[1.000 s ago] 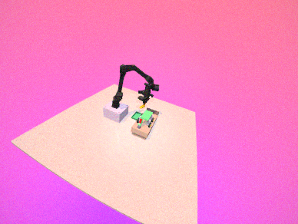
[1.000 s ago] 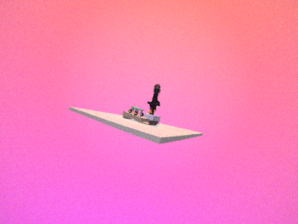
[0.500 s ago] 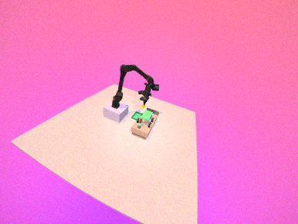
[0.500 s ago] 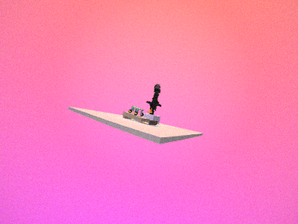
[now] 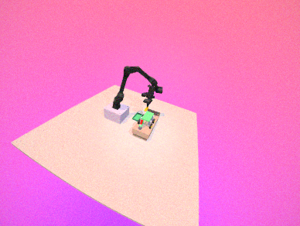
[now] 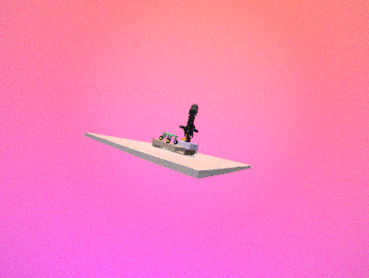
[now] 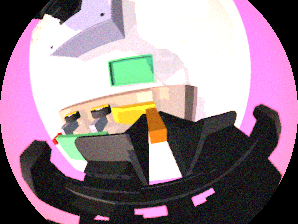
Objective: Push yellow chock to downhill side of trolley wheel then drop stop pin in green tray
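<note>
My gripper tip is 260 mm to the left of the red-headed stop pin, 40 mm short of it and 20 mm above it. From my gripper tip the other things lie so: yellow chock: 20 mm to the right; trolley: 150 mm to the right, 60 mm ahead, 40 mm below.
</note>
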